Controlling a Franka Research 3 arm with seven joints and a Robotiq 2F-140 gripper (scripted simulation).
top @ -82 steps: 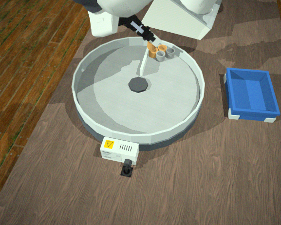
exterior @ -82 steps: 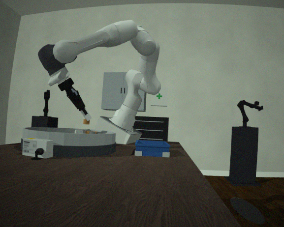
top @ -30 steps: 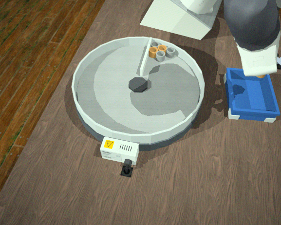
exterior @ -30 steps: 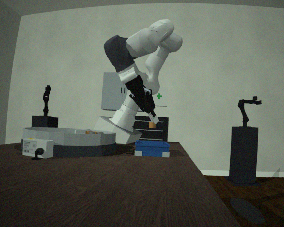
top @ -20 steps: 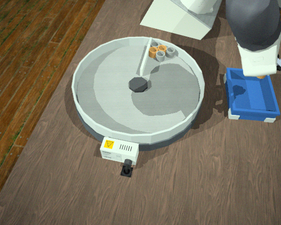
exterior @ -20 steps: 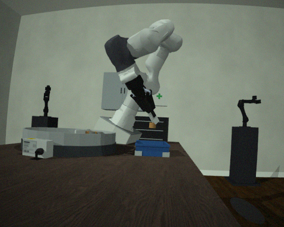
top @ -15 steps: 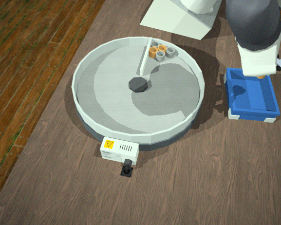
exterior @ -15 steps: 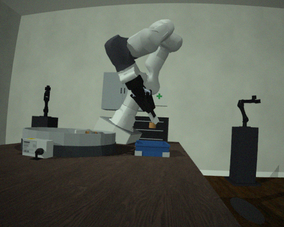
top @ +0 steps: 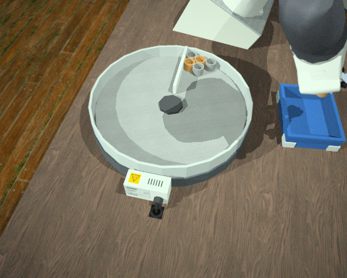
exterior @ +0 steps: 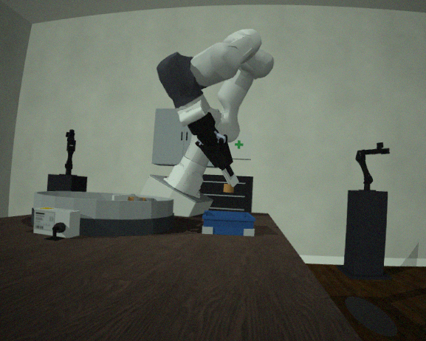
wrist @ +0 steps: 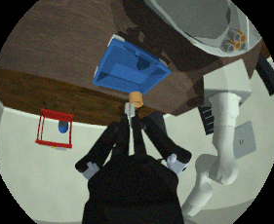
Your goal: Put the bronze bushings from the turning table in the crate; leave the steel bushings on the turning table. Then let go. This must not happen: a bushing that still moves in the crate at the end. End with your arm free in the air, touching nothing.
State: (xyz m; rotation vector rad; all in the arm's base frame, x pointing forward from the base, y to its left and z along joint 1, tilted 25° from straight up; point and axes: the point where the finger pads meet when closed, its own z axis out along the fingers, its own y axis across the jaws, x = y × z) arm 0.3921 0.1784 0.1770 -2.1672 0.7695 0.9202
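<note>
The blue crate is 2 cm behind my hand and 14 cm below it. The rest, counted from my hand: round turning table: 4 cm ahead, 38 cm to the right, 12 cm below.
</note>
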